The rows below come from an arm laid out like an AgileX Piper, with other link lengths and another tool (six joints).
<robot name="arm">
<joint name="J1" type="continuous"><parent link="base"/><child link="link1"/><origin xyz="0 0 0.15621" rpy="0 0 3.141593"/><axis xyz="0 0 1"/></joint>
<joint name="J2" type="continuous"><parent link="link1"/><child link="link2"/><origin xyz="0 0 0" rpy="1.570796 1.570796 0"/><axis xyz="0 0 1"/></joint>
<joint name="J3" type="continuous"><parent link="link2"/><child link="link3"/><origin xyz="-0.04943 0.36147 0" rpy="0 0 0"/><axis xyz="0 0 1"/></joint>
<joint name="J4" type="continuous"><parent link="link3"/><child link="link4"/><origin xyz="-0.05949 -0.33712 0" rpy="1.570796 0 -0.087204"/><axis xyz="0 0 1"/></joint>
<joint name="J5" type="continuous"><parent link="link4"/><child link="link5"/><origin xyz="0 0 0" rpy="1.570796 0 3.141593"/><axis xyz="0 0 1"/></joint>
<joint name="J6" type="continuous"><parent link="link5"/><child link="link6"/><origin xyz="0 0.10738 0" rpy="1.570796 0 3.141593"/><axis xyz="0 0 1"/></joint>
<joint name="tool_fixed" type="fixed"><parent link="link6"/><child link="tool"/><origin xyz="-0.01 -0.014 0.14" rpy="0.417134 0 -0.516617"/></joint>
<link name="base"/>
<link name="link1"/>
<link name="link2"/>
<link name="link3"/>
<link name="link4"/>
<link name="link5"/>
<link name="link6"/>
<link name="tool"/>
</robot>
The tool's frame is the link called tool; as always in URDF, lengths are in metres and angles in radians. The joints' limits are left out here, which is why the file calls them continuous.
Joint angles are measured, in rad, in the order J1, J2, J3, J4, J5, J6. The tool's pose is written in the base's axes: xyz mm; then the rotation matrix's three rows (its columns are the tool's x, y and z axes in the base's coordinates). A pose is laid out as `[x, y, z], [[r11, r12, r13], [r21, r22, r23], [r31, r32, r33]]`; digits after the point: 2 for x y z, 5 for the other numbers.
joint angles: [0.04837 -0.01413 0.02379 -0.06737 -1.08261 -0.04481]
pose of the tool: [64.38, 4.65, 488.21], [[0.79935, 0.57360, 0.17897], [-0.51987, 0.80956, -0.27267], [-0.30129, 0.12492, 0.94531]]
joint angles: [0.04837 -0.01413 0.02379 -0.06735 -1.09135 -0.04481]
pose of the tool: [62.36, 4.61, 488.98], [[0.80225, 0.57201, 0.17089], [-0.51928, 0.80984, -0.27294], [-0.29452, 0.13023, 0.94673]]
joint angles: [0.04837 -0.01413 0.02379 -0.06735 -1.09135 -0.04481]
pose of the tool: [62.36, 4.61, 488.98], [[0.80225, 0.57201, 0.17089], [-0.51928, 0.80984, -0.27294], [-0.29452, 0.13023, 0.94673]]
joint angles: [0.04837 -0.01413 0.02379 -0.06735 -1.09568 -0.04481]
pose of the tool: [61.36, 4.60, 489.35], [[0.80366, 0.57121, 0.16688], [-0.51900, 0.80999, -0.27307], [-0.29115, 0.13285, 0.94741]]
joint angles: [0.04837 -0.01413 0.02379 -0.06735 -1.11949 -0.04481]
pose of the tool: [55.80, 4.49, 491.33], [[0.81118, 0.56659, 0.14479], [-0.51742, 0.81075, -0.27379], [-0.27252, 0.14718, 0.95083]]
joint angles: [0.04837 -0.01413 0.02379 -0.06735 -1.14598 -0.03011]
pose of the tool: [49.77, 4.21, 493.32], [[0.82575, 0.55000, 0.12503], [-0.50307, 0.81842, -0.27768], [-0.25505, 0.16640, 0.95250]]
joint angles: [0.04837 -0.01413 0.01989 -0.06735 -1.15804 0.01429]
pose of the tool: [46.37, 3.65, 495.62], [[0.84950, 0.51252, 0.12518], [-0.46350, 0.83835, -0.28694], [-0.25201, 0.18574, 0.94973]]
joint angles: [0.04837 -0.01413 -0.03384 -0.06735 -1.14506 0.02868]
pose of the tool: [33.27, 2.79, 516.31], [[0.86473, 0.49388, 0.09120], [-0.45101, 0.84352, -0.29167], [-0.22098, 0.21108, 0.95216]]
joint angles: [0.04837 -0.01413 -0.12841 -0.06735 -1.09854 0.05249]
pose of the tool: [13.39, 1.29, 550.12], [[0.88289, 0.46659, 0.05293], [-0.43182, 0.85099, -0.29891], [-0.18451, 0.24105, 0.95281]]
